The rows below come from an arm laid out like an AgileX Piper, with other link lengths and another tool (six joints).
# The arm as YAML. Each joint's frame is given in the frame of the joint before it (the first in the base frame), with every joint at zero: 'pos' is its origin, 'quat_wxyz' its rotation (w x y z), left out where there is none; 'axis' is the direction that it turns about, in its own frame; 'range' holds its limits. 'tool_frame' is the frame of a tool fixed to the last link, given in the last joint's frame.
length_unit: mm
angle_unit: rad
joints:
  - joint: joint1
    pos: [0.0, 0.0, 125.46]
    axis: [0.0, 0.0, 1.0]
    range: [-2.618, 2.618]
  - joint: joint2
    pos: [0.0, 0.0, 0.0]
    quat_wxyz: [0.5, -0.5, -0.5, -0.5]
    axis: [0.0, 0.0, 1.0]
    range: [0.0, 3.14]
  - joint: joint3
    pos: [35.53, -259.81, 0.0]
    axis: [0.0, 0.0, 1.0]
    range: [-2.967, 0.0]
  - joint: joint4
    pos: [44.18, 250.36, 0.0]
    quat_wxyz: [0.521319, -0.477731, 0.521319, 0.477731]
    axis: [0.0, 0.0, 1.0]
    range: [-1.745, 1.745]
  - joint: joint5
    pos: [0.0, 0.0, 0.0]
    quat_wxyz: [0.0, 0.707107, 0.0, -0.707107]
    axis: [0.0, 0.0, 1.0]
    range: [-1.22, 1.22]
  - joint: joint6
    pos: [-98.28, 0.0, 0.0]
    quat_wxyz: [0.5, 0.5, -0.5, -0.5]
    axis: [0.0, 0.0, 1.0]
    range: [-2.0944, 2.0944]
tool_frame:
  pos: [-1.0, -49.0, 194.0]
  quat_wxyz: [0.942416, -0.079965, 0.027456, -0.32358]
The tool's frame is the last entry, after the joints.
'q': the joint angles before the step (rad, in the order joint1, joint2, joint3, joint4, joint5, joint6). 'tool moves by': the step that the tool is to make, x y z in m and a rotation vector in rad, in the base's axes. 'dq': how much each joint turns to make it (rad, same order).
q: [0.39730 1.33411 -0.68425 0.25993 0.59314 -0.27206]
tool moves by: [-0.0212 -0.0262 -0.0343 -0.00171 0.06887 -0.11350]
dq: [-0.04974 0.01970 0.10378 0.02297 -0.06673 0.03935]
